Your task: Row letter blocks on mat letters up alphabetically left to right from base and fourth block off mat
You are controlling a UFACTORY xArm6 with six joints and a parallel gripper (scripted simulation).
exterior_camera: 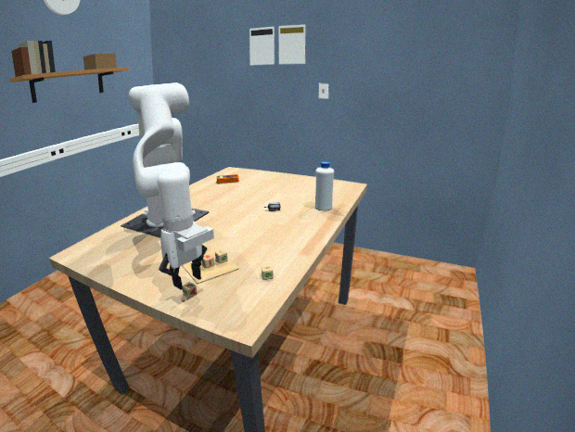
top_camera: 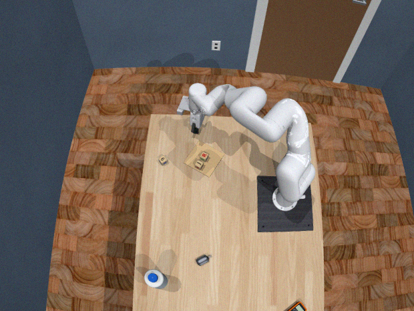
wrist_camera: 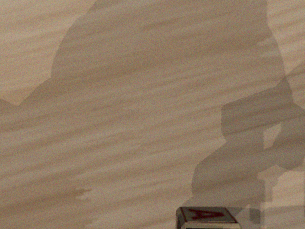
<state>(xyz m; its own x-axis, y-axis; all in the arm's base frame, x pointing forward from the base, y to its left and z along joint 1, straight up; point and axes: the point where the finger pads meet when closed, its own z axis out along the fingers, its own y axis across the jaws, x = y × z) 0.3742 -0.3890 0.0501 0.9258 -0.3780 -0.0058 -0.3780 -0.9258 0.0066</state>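
The tan mat is 150 mm to the left of my hand, 50 mm below it and 20 mm behind it. From my hand the other things lie so: orange device 950 mm to the left, 340 mm behind, 40 mm below; small dark object 630 mm to the left, 40 mm below, 20 mm ahead.
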